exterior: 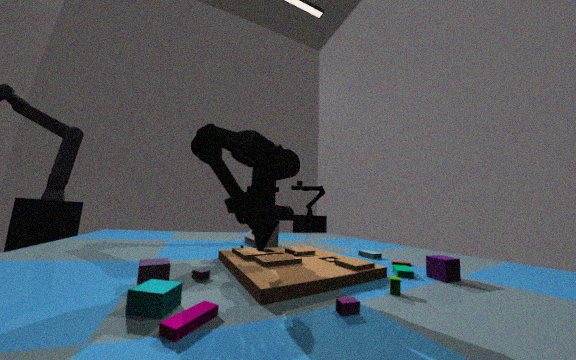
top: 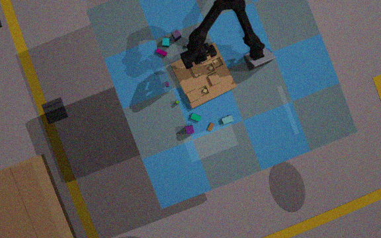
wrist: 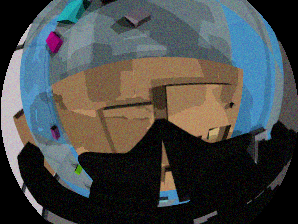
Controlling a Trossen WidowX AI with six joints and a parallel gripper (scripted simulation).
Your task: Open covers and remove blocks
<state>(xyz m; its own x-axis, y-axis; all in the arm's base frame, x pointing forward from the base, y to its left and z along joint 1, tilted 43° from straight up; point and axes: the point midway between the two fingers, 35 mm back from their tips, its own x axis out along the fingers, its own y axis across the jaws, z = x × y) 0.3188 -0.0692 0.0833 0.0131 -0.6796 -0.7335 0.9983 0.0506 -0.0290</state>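
My gripper tip is 12 cm to the left of the grey block, 3 cm above it and 2 cm short of it. Also, from my gripper tip: magenta block (22 cm ahead, 5 cm to the left, 3 cm below); then magenta bar (18 cm ahead, 14 cm to the right, 4 cm below); then teal cube (18 cm to the right, 13 cm ahead, 3 cm below).
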